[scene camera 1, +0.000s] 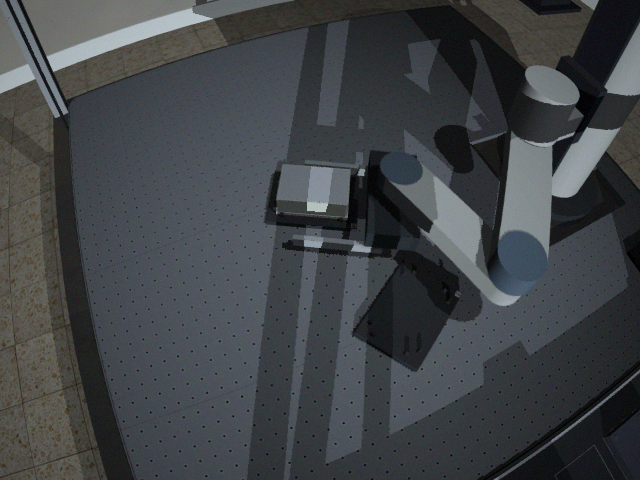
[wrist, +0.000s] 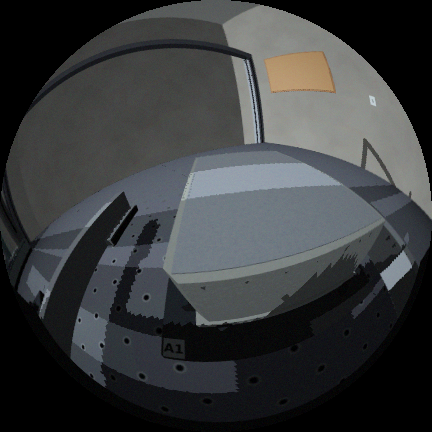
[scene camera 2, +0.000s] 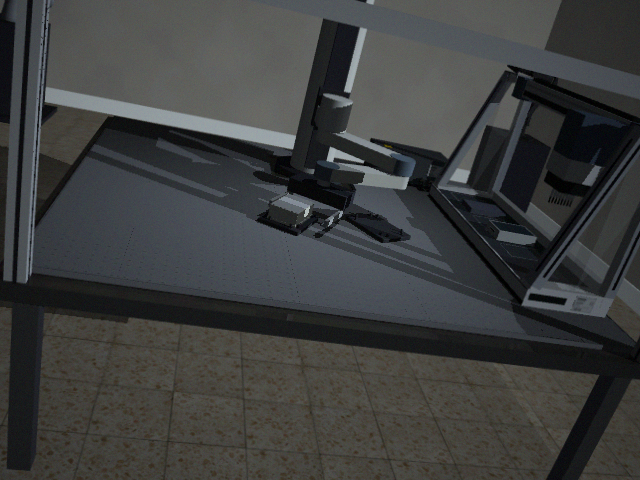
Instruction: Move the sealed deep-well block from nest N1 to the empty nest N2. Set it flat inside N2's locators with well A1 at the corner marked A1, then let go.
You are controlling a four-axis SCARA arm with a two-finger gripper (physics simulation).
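Pixels of known places: gripper, fingertip midpoint: [scene camera 1: 299,200] [wrist: 214,183] [scene camera 2: 297,214]; arm's base, origin of the base link: [scene camera 2: 308,172].
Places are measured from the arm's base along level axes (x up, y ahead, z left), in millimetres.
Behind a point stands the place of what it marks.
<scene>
The pale sealed block [scene camera 1: 313,186] {z -124, x 67, y 540 mm} [scene camera 2: 290,209] {z -142, x 66, y 587 mm} [wrist: 270,230] sits in the dark nest N1 [scene camera 1: 312,224] {z -76, x 25, y 563 mm} [scene camera 2: 281,225] {z -160, x 25, y 608 mm} [wrist: 225,345]. A tag reading A1 shows at N1's near left corner in the wrist view. My gripper [scene camera 1: 299,201] {z -117, x 50, y 570 mm} [scene camera 2: 300,210] {z -117, x 50, y 570 mm} [wrist: 214,183] {z -117, x 50, y 570 mm} is open, with its fingers on opposite sides of the block. One finger stands clear of the block; the other is mostly hidden behind it, so its gap cannot be told. The empty dark nest N2 [scene camera 1: 408,315] {z 148, x 25, y 492 mm} [scene camera 2: 379,227] {z 145, x 25, y 498 mm} lies turned at an angle beside N1, with small locators; its lettering is unreadable.
The arm's pale forearm [scene camera 1: 454,222] {z 88, x 162, y 406 mm} [scene camera 2: 379,178] {z 127, x 151, y 425 mm} reaches from the column [scene camera 1: 599,129] {z 60, x 229, y 44 mm} [scene camera 2: 315,103] {z -53, x 268, y 95 mm}. A framed instrument enclosure [scene camera 2: 589,302] {z 638, x 51, y 851 mm} stands at the right of the table in scene camera 2, with a pale block [scene camera 2: 511,232] {z 541, x 94, y 531 mm} inside. A metal post [scene camera 2: 23,155] {z -700, x 250, y 1044 mm} stands at the table's left.
</scene>
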